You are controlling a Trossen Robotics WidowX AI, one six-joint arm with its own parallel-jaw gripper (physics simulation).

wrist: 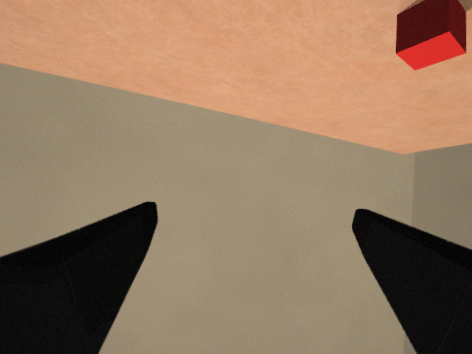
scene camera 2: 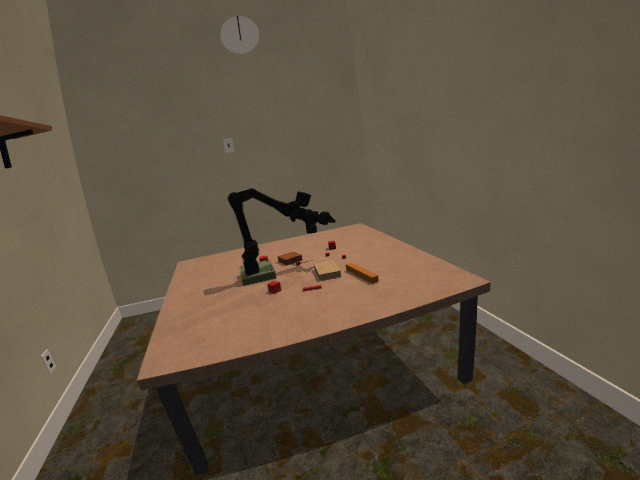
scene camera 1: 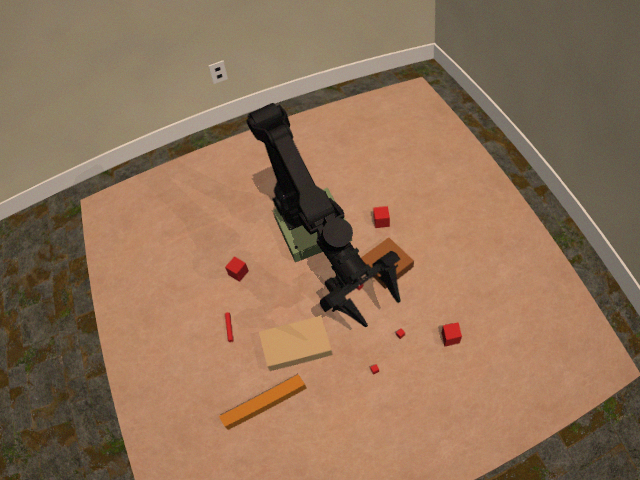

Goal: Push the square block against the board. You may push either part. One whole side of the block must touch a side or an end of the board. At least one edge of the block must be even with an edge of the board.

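Pixels of known places: gripper, fingertip midpoint: (wrist: 255,215) (scene camera 2: 330,221) (scene camera 1: 383,314); arm's base, link origin: (scene camera 2: 252,272) (scene camera 1: 296,217).
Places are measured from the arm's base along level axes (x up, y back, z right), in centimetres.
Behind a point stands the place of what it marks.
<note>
A flat brown block, roughly square (scene camera 1: 390,244) @(x -1.0, y -18.7, z -18.8 cm) (scene camera 2: 289,257) @(x -1.0, y -21.7, z -12.6 cm), lies turned at an angle, partly hidden under the gripper in scene camera 1. A flat tan board (scene camera 1: 294,343) @(x -1.0, y -34.0, z 14.4 cm) (scene camera 2: 326,268) @(x -1.0, y -32.8, z 16.0 cm) lies on the table, well apart from the brown block. My gripper (scene camera 1: 382,313) @(x 15.6, y -44.1, z -4.0 cm) (wrist: 255,215) @(x 15.6, y -44.1, z -4.0 cm) is open and empty. In scene camera 2 the gripper (scene camera 2: 330,219) @(x 15.6, y -44.1, z -4.0 cm) hangs high above the table, its fingers pointing outward. Neither the brown block nor the tan board shows in the wrist view.
An orange bar (scene camera 1: 263,400) @(x -1.0, y -45.1, z 26.9 cm) (scene camera 2: 361,272) @(x -1.4, y -44.1, z 29.9 cm) lies beyond the board. A red stick (scene camera 1: 229,327) @(x -2.8, y -22.2, z 27.7 cm) and a red cube (scene camera 1: 236,268) @(x -0.2, y -8.1, z 20.2 cm) are left. Other red cubes (scene camera 1: 381,217) @(x -0.2, y -10.4, z -20.4 cm) (scene camera 1: 451,334) @(x -0.2, y -49.5, z -20.0 cm) and small red cubes (scene camera 1: 400,333) @(x -2.6, y -42.3, z -9.8 cm) (scene camera 1: 374,368) @(x -2.5, y -47.9, z -0.1 cm) are right. A red cube (wrist: 430,30) @(x -0.9, y -47.6, z -19.0 cm) shows in the wrist view.
</note>
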